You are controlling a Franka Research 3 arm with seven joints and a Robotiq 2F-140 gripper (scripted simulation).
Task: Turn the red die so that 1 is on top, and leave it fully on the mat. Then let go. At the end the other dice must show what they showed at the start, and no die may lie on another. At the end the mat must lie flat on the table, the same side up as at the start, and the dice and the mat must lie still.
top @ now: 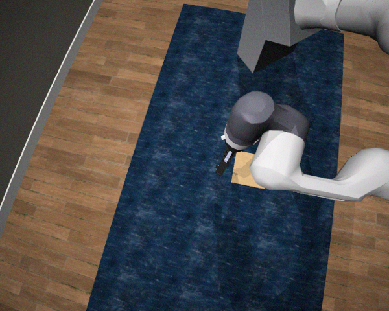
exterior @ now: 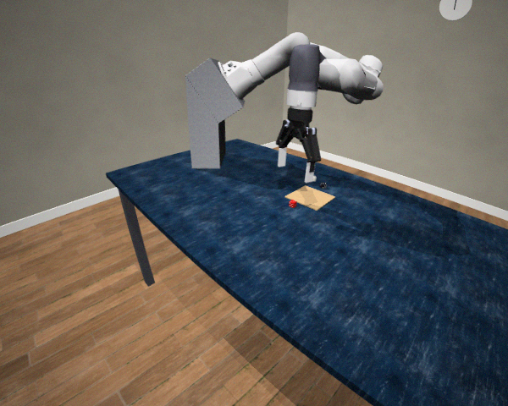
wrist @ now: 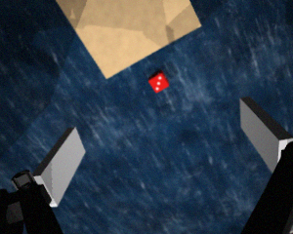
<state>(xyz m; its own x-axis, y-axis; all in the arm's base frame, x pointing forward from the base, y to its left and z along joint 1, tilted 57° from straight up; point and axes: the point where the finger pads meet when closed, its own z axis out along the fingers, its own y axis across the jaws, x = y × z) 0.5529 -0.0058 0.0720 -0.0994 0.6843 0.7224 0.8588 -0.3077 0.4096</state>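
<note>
My hand is 120 mm above the red die and 10 mm to the right of it. Also, from my hand: white die (210 mm to the left, 170 mm behind, 120 mm below); black die (210 mm to the left, 120 mm below, 90 mm behind); tan mat (130 mm below, 100 mm to the left, 30 mm behind).
</note>
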